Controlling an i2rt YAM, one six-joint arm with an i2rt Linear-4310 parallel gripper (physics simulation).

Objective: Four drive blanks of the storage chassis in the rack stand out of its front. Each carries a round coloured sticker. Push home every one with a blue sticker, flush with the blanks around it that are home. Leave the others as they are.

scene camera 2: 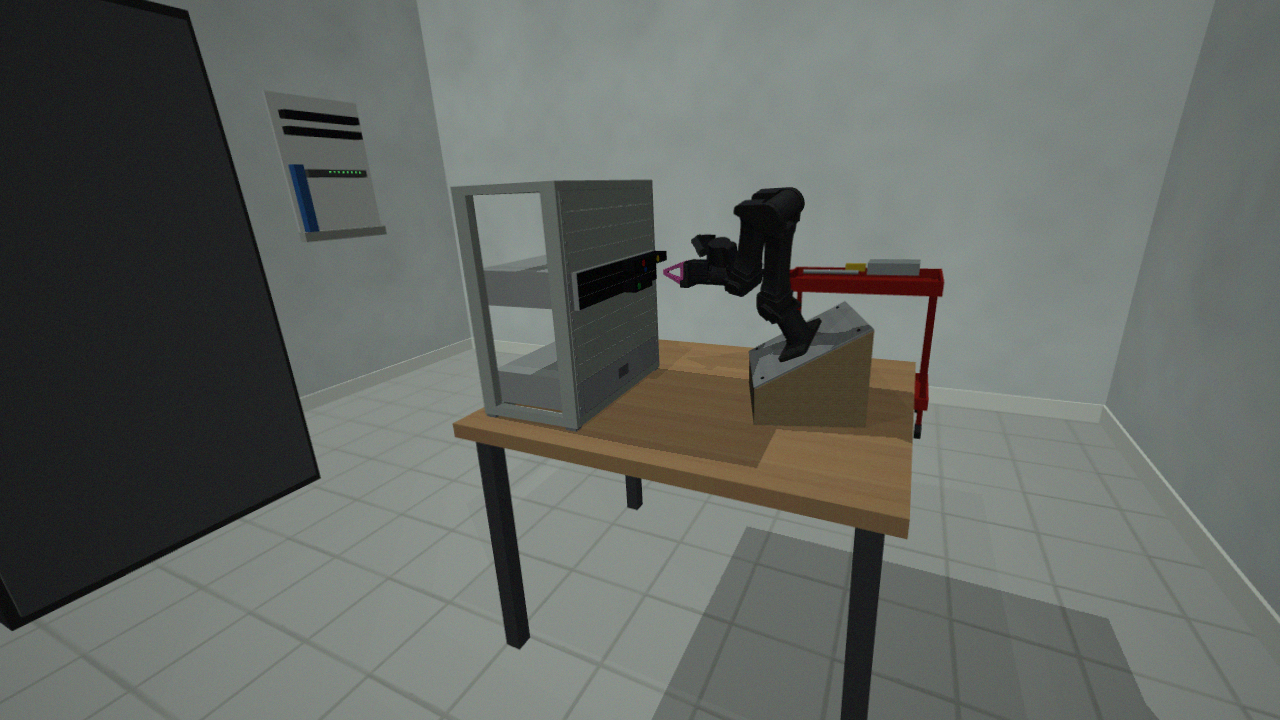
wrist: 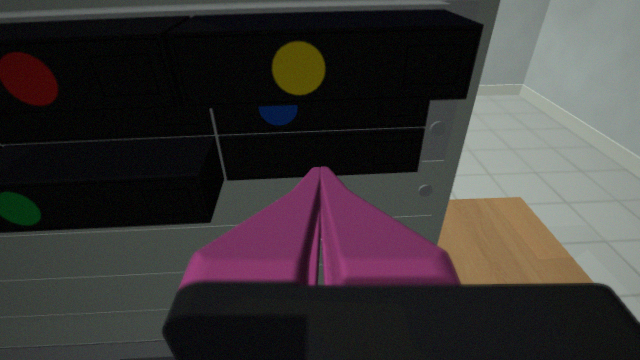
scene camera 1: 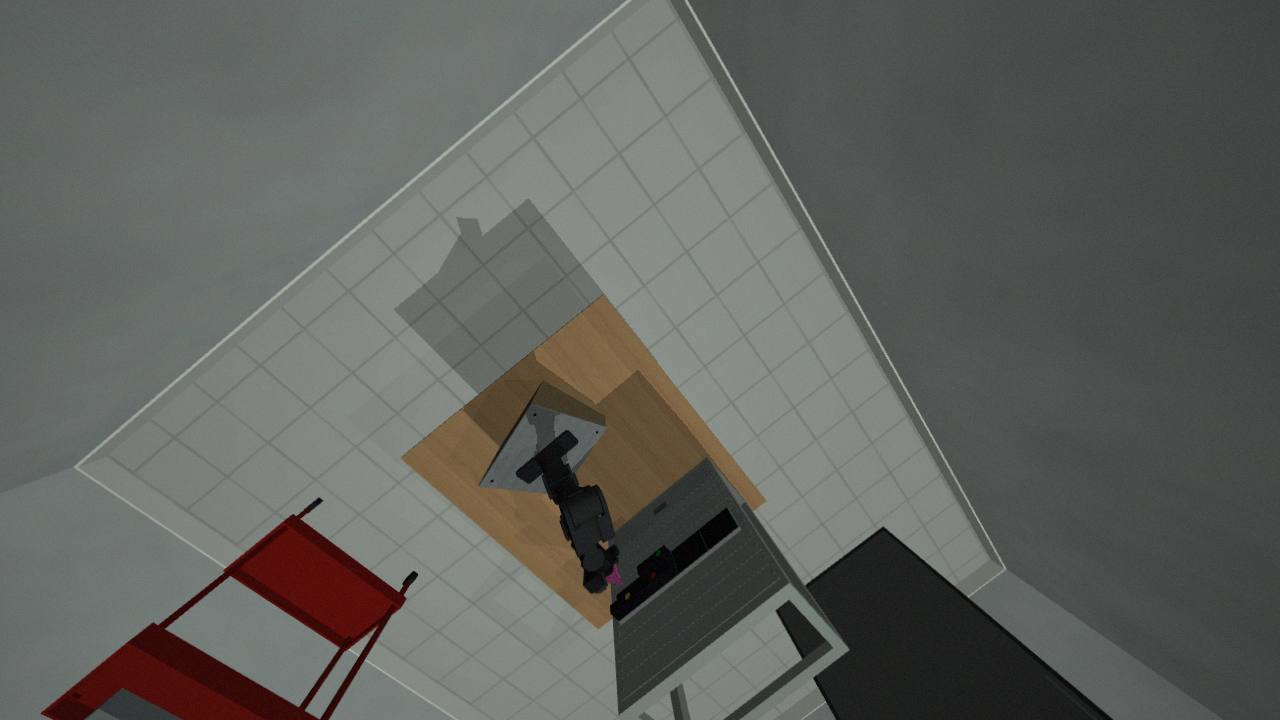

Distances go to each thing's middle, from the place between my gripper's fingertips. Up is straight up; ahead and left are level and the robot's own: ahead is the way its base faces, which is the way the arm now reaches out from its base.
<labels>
Now: hand 7 cm short of the yellow-stickered blank (wrist: 222,61), 4 cm below it and 1 cm to the right of it. From my hand the other things lie so: grey rack (scene camera 2: 606,340) (19 cm to the left, 16 cm ahead, 4 cm below).
</labels>
